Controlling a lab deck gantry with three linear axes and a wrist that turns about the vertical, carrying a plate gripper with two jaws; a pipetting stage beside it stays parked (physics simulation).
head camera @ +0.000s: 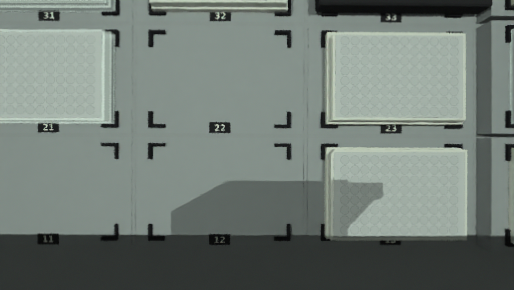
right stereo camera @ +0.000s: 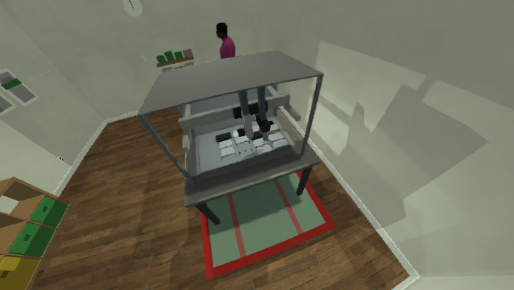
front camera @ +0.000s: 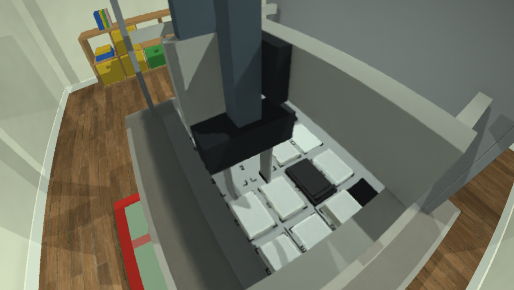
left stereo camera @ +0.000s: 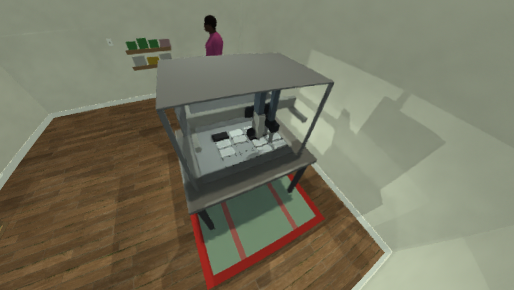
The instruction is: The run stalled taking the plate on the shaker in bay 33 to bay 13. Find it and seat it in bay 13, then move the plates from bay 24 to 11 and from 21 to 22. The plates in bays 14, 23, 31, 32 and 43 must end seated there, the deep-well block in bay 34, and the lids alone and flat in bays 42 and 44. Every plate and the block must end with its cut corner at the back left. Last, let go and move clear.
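Frame: origin at the robot's base, x ahead, y left, z up, level; millimetres.
Seen in the pictures: gripper, fingertip midpoint: [right stereo camera: 263,138] [front camera: 248,185] [left stereo camera: 267,138]; robot's base, origin of the base link: [right stereo camera: 223,166] [front camera: 190,138] [left stereo camera: 226,167].
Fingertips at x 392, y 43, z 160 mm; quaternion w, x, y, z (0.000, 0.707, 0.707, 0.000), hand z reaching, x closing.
Note:
Pixels of each thing's top centre, then the offset from my fingertips to it. "spot": a spot on its surface instead.
- white plate, middle of its top: [head camera: 399,194] [front camera: 250,213] [right stereo camera: 264,149] [left stereo camera: 265,149] 0 mm ahead, 0 mm left, 145 mm down
- black shaker, middle of its top: [front camera: 311,177] 4 mm ahead, 215 mm left, 129 mm down
- deep-well block, middle of its top: [front camera: 349,212] [right stereo camera: 271,127] 164 mm ahead, 214 mm left, 103 mm down
- black surface, surface spot: [front camera: 365,191] spot: 141 mm ahead, 331 mm left, 137 mm down
My gripper [front camera: 250,184] is open and empty, its two jaws well apart above the deck near bays 12 and 22. It does not show in the head view. A white plate [head camera: 415,200] [front camera: 252,216] sits within the bay 13 corner marks, partly in shadow; its cut corner is too small to judge. Another plate [head camera: 397,77] [front camera: 282,197] sits in bay 23. A plate [head camera: 50,75] stands in bay 21. Bays 22, 12 and the visible part of bay 11 hold no plate. The black shaker [head camera: 400,6] [front camera: 311,180] in bay 33 carries no white plate.
Plates in bays 24 [front camera: 311,231] and 14 [front camera: 280,252] stand at the right, with the deep-well block [front camera: 342,207] behind. Bay 44 shows a black surface [front camera: 365,191]. The pipetting stage [front camera: 195,85] hangs left of the gripper. Walls and a front beam surround the deck.

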